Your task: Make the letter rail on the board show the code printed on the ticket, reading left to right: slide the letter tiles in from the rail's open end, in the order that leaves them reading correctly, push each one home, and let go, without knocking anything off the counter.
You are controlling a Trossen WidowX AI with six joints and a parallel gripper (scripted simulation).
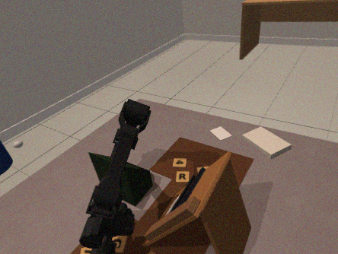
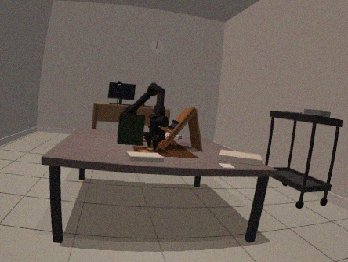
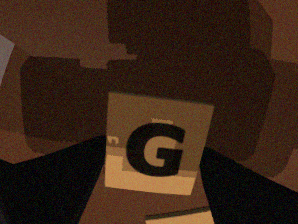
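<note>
My gripper tip is 190 mm to the right of the white ticket, 110 mm short of it and 70 mm below it. The rest, counted from my gripper tip: brown mat 220 mm to the left, 30 mm ahead, 10 mm below; tan letter tile right at my gripper tip.
</note>
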